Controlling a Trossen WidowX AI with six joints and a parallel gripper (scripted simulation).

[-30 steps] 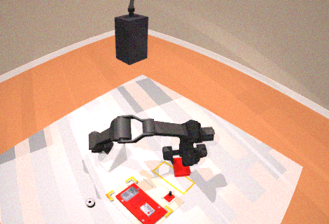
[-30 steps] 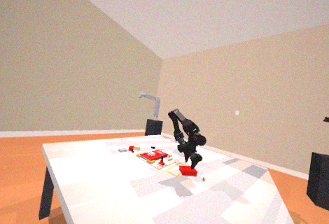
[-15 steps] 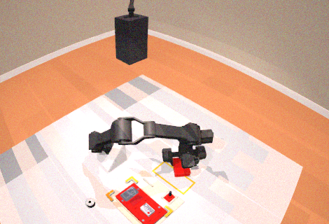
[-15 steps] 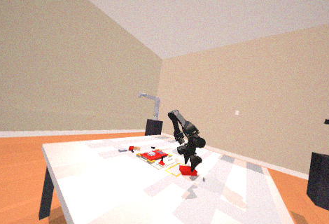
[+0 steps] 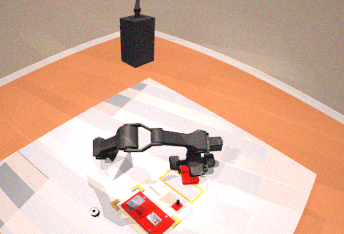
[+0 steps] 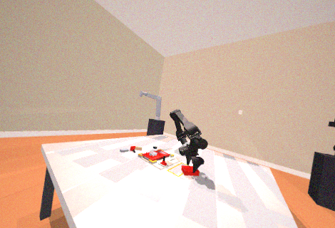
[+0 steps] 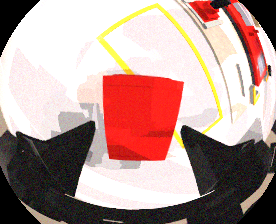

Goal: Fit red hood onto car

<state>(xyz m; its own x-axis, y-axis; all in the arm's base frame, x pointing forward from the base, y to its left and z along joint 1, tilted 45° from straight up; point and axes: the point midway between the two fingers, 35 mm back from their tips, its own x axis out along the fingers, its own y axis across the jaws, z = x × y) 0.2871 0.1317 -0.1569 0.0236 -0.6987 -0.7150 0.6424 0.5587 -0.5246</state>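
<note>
The red hood is 10 mm below my gripper tip.
</note>
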